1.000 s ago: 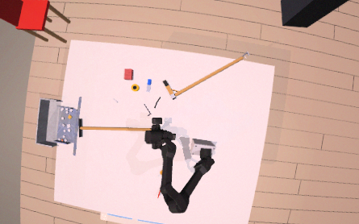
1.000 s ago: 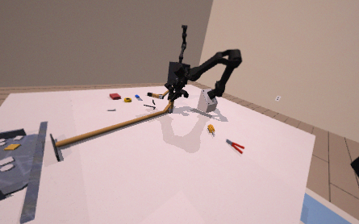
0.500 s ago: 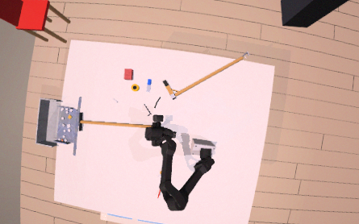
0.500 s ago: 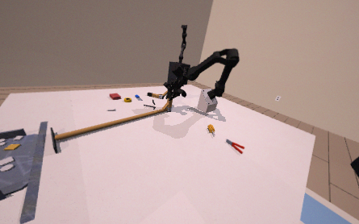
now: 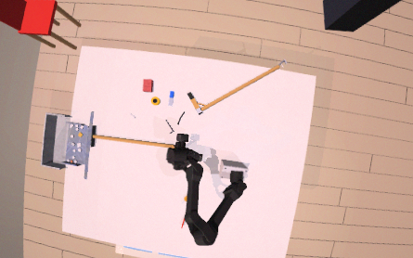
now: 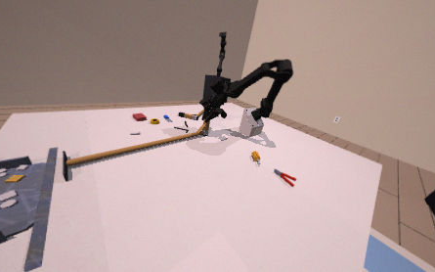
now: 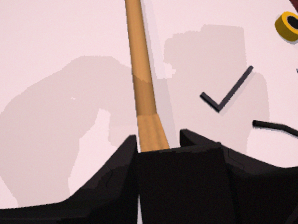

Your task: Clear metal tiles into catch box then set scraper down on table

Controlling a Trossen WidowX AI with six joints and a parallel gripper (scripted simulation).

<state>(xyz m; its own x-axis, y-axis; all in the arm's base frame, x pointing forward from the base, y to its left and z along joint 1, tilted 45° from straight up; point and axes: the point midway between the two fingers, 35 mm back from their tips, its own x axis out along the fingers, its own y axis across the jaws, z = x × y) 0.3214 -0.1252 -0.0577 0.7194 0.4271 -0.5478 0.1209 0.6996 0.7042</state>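
Right now the hex key is 110 mm to the right of my gripper tip, 90 mm below it and 40 mm ahead of it. The rest, counted from my gripper tip: yellow ring: 280 mm to the right, 140 mm ahead, 90 mm below; then blue-white piece: 300 mm to the right, 90 mm below, 40 mm ahead; then yellow tool: 320 mm to the left, 80 mm below, 60 mm behind.
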